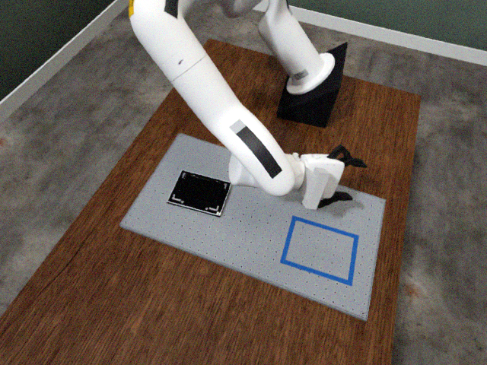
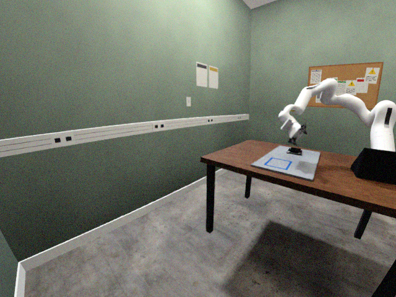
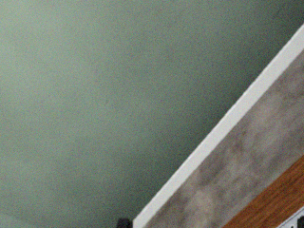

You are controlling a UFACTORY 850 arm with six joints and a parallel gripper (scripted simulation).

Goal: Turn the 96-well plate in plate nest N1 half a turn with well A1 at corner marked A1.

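My hand is 4 cm short of the black 96-well plate, 40 cm to the left of it and 17 cm above it. The rest, counted from my hand: plate nest N1: 4 cm ahead, 40 cm to the right, 19 cm below.
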